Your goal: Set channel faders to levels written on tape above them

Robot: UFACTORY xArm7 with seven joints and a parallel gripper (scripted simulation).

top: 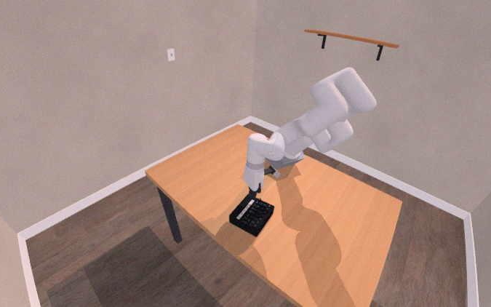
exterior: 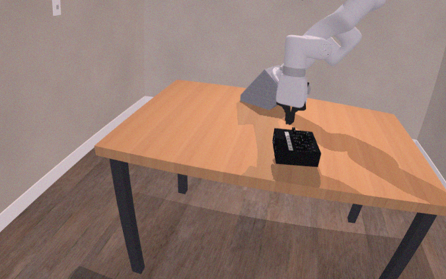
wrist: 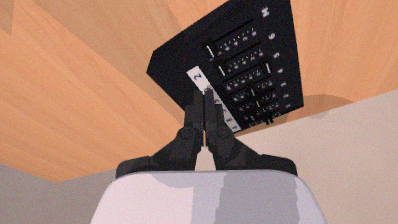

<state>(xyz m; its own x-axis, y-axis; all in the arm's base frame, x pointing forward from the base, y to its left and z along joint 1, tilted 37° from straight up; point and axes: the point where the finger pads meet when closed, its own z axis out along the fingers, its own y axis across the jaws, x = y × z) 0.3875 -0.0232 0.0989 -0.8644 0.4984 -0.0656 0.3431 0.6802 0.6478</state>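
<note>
My gripper is now 3 cm to the right of the channel 6 fader cap and 5 cm above it. Also, from my hand: fader 5 cap 1 cm ahead, 7 cm to the left, 5 cm below; then master fader cap 3 cm behind, 2 cm to the left, 5 cm below; then fader 4 cap 4 cm ahead, 5 cm to the left, 5 cm below.
</note>
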